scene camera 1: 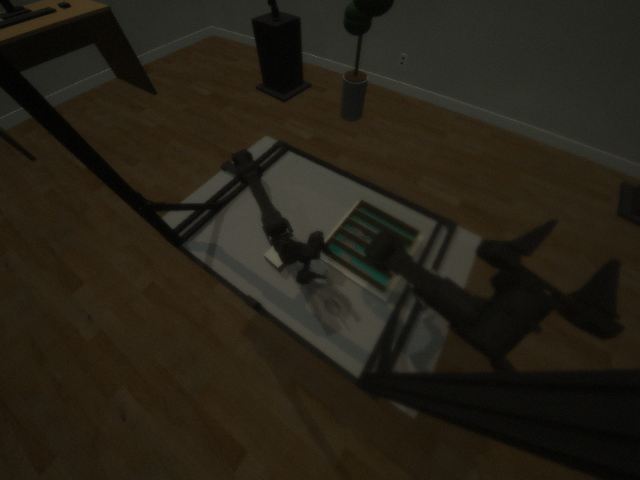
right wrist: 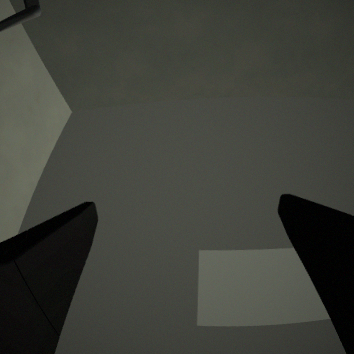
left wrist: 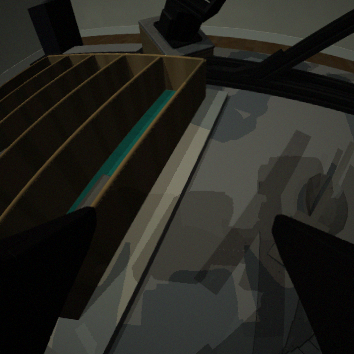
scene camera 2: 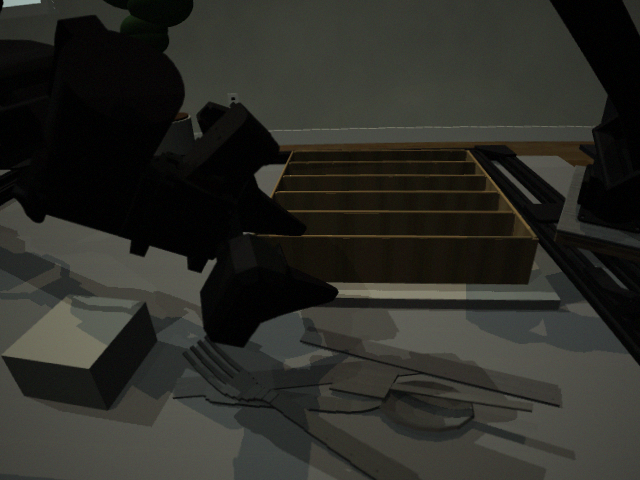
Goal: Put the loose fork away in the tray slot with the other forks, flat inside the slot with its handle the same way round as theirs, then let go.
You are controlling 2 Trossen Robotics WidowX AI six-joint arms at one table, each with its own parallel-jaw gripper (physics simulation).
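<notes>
The loose fork (scene camera 2: 248, 387) lies on the table in scene camera 2, tines toward the picture's left, among other flat cutlery. The wooden tray (scene camera 1: 356, 272) (scene camera 2: 413, 258) (left wrist: 165, 150) has several long slots, teal at the bottom. A grey piece (left wrist: 95, 187) lies in the nearest slot in the left wrist view; its kind is unclear. I cannot tell which slot holds the forks. My left gripper (scene camera 1: 324, 263) (scene camera 2: 320, 261) (left wrist: 186, 220) is open and empty, above the table between tray and cutlery. My right gripper (scene camera 1: 586, 242) (right wrist: 189, 207) is open and empty, raised far from the tray.
A pale block (scene camera 1: 273, 258) (scene camera 2: 67, 335) stands beside the fork's tine end. A spoon (scene camera 2: 429, 413) (left wrist: 325, 205) and thin flat pieces lie beside the fork, overlapping in scene camera 2. In scene camera 1 the right arm hides part of the tray.
</notes>
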